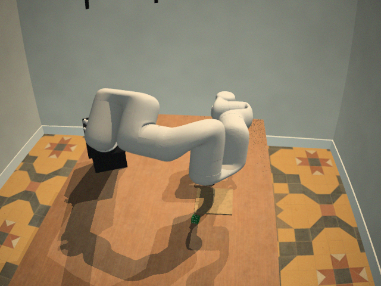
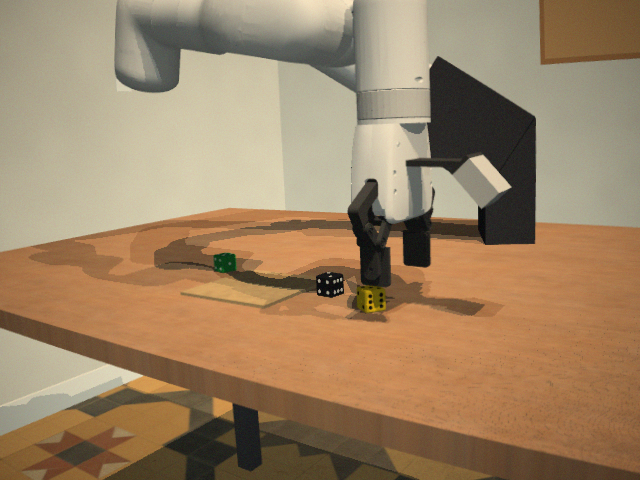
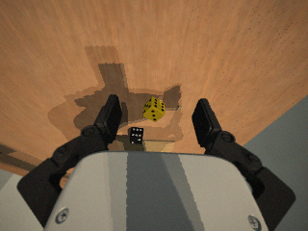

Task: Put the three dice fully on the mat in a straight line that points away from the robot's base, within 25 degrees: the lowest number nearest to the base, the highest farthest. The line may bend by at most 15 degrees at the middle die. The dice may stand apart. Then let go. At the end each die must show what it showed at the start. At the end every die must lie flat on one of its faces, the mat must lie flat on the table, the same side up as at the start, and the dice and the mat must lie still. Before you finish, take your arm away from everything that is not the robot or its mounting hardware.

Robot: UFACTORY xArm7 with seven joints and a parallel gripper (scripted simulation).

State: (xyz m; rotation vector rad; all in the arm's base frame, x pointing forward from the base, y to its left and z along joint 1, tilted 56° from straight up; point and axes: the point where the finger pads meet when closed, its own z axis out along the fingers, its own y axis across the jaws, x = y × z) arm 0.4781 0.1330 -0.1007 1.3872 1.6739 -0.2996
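The yellow die is 1 cm behind my hand, 4 cm to the right of it and 4 cm below it. From my hand the other things lie so: tan mat 3 cm behind, 22 cm to the right, 5 cm below; then black die 4 cm behind, 11 cm to the right, 4 cm below; then green die 10 cm behind, 33 cm to the right, 4 cm below.
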